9 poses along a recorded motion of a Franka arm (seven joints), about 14 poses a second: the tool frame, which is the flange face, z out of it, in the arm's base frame.
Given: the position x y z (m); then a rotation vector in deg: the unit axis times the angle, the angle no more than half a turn.
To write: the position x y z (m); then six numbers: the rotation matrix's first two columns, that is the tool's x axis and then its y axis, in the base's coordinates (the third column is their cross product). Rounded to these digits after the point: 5 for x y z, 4 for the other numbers.
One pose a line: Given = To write
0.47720 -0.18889 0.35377 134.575 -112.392 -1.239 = 0.47720 -0.18889 0.35377 0.1795 -0.9829 0.0413 -0.9817 -0.1763 0.0714
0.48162 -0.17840 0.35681 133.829 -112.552 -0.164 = 0.48162 -0.17840 0.35681 0.1731 -0.9833 0.0562 -0.9831 -0.1691 0.0697
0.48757 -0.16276 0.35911 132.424 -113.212 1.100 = 0.48757 -0.16276 0.35911 0.1576 -0.9847 0.0750 -0.9859 -0.1526 0.0683
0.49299 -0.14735 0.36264 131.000 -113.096 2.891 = 0.49299 -0.14735 0.36264 0.1487 -0.9834 0.1038 -0.9874 -0.1420 0.0693
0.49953 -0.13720 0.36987 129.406 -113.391 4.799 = 0.49953 -0.13720 0.36987 0.1346 -0.9821 0.1320 -0.9897 -0.1267 0.0665
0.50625 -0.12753 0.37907 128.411 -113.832 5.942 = 0.50625 -0.12753 0.37907 0.1232 -0.9814 0.1471 -0.9914 -0.1151 0.0623
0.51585 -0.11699 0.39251 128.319 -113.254 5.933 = 0.51585 -0.11699 0.39251 0.1280 -0.9800 0.1522 -0.9906 -0.1187 0.0684
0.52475 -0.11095 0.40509 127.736 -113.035 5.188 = 0.52475 -0.11095 0.40509 0.1265 -0.9801 0.1529 -0.9900 -0.1150 0.0816
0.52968 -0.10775 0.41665 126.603 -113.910 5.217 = 0.52968 -0.10775 0.41665 0.1105 -0.9814 0.1568 -0.9916 -0.0983 0.0835
